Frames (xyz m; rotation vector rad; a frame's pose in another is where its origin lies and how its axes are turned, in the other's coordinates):
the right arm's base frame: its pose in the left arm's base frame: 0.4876 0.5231 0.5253 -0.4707 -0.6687 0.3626
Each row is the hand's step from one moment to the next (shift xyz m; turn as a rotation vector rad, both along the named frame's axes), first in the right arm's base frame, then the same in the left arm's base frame.
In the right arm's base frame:
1: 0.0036 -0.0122 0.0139 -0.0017 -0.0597 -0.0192
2: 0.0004 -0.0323 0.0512 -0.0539 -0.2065 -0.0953
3: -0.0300 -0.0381 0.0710 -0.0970 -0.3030 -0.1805
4: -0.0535 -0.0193 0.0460 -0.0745 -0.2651 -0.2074
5: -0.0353 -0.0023 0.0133 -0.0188 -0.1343 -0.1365
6: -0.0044 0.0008 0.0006 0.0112 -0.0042 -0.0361
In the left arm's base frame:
1: -0.0045 -0.0044 0.0178 0.0216 -0.0563 0.0172
2: -0.0282 -0.0116 0.0523 0.0587 -0.2257 0.0155
3: -0.0625 -0.0246 0.0537 0.1001 -0.3515 -0.0142
4: -0.0663 -0.0272 0.0148 0.1279 -0.3175 -0.0412
5: -0.0342 -0.0143 -0.0074 0.0995 -0.1614 -0.0329
6: -0.0037 -0.0012 -0.0022 0.0328 -0.0090 -0.0170

